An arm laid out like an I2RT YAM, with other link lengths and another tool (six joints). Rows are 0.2 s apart.
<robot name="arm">
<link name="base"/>
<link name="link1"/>
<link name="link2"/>
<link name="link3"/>
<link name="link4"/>
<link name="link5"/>
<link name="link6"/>
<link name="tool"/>
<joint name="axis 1" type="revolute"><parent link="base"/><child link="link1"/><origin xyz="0 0 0.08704" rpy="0 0 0"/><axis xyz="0 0 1"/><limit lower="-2.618" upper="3.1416"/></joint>
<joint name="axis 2" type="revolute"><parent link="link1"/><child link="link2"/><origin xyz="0.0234 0.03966 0.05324" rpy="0 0 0"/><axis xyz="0 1 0"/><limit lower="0" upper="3.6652"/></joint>
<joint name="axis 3" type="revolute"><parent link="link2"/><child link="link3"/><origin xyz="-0.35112 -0.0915 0" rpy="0 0 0"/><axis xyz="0 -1 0"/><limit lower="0" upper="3.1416"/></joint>
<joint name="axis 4" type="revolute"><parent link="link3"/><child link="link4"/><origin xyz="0.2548 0.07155 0.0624" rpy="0 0 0"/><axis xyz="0 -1 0"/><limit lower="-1.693" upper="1.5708"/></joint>
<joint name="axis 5" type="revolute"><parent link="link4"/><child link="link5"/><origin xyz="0.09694 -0.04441 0.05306" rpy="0 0 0"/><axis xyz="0 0 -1"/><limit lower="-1.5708" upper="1.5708"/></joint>
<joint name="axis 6" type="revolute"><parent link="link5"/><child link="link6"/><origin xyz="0.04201 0 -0.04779" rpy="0 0 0"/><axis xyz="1 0 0"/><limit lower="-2.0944" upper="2.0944"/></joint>
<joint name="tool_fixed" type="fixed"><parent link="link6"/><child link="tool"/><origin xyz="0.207 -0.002 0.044" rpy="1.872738 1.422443 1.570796"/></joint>
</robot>
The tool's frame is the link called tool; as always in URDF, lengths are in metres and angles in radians.
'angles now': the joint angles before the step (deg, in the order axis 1, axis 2, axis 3, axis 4, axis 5, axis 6). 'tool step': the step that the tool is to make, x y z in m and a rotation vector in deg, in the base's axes. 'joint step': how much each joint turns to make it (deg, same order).
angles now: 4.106, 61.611, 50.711, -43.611, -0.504, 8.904
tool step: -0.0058, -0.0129, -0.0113, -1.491, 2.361, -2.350
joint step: -0.340, 0.903, 0.009, -1.573, 2.227, 0.915
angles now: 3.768, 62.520, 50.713, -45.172, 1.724, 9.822
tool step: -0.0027, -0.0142, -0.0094, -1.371, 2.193, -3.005
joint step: -0.370, 1.533, 0.400, -1.224, 2.436, 1.591
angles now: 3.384, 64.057, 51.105, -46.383, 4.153, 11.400
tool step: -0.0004, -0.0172, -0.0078, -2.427, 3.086, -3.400
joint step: -0.067, 2.988, 1.907, -2.333, 3.576, 1.840
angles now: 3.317, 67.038, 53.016, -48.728, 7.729, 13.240
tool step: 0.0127, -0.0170, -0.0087, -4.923, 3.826, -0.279
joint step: -0.127, 5.633, 3.067, -1.209, 4.310, -1.902
